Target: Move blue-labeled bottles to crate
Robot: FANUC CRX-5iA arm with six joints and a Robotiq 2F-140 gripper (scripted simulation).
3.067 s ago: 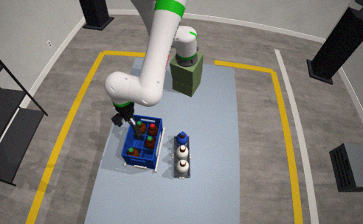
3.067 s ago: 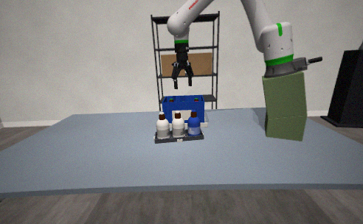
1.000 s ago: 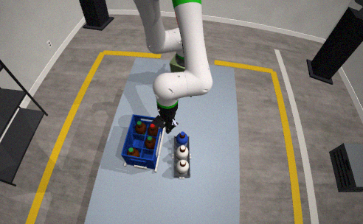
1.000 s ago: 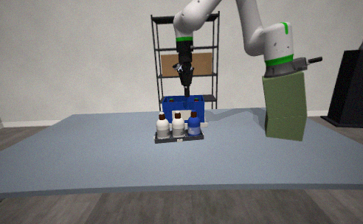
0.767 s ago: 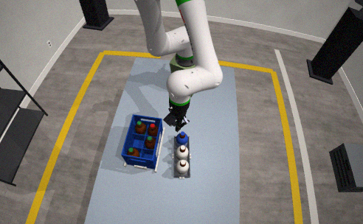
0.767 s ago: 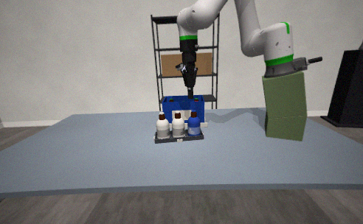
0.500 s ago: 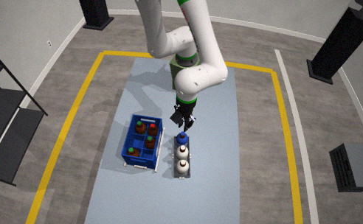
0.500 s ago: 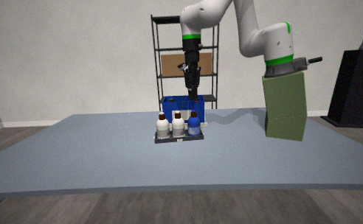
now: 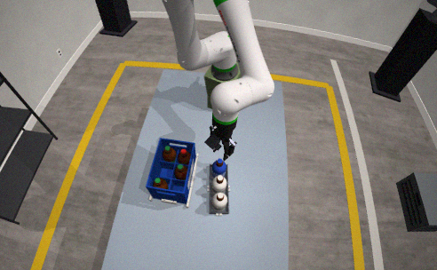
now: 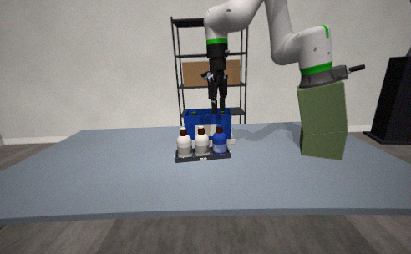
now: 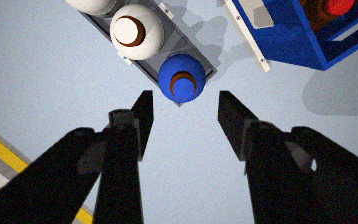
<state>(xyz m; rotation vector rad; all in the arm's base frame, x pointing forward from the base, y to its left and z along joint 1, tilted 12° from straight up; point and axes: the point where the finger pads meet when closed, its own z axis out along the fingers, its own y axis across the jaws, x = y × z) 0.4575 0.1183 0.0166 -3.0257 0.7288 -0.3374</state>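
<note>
Now: the blue-labeled bottle 17 cm below my hand. Also, from my hand: blue crate 10 cm ahead, 22 cm to the right, 17 cm below.
</note>
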